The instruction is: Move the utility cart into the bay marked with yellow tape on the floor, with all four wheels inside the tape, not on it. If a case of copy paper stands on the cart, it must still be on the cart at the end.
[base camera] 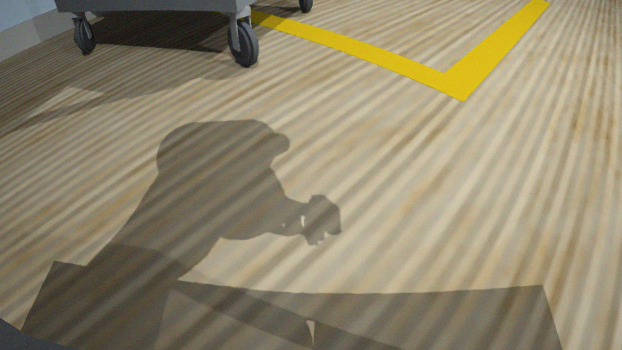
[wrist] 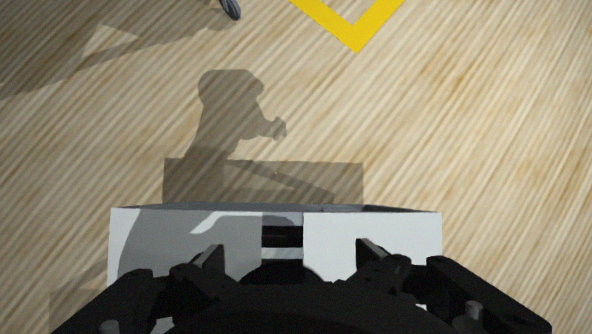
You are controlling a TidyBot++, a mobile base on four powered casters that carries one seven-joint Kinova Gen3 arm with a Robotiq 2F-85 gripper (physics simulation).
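Places are measured from the arm's base along level axes (x left, y back, z up), in millimetres.
Where they show: gripper, fingertip midpoint: (wrist: 290,256).
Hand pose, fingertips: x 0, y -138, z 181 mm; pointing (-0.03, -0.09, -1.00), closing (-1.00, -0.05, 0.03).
Note:
After its pixels a point has its place.
The grey utility cart (base camera: 150,5) @(x 386, y -807, z -255 mm) shows at the top left of the base camera view, where its lower edge and three dark casters are visible. One caster (wrist: 230,8) @(x 170, y -742, z -333 mm) shows at the top edge of the wrist view. The yellow tape (base camera: 350,46) @(x -42, y -858, z -396 mm) (wrist: 357,41) @(x -252, y -698, z -396 mm) forms a corner to the right of the cart; one tape line runs behind the cart's near right caster. The cart's upper part and any case of paper on it are out of view. My gripper (wrist: 290,256) @(x 0, y -138, z 181 mm) is open and empty, above my own base and apart from the cart.
My white and grey base (wrist: 372,232) @(x -134, y -122, z -14 mm) lies below the gripper in the wrist view. Shadows of my arm and base fall on the floor in front of it. A blue wall (base camera: 25,12) @(x 1028, y -1075, z -281 mm) with a pale baseboard stands at the far left, beyond the cart.

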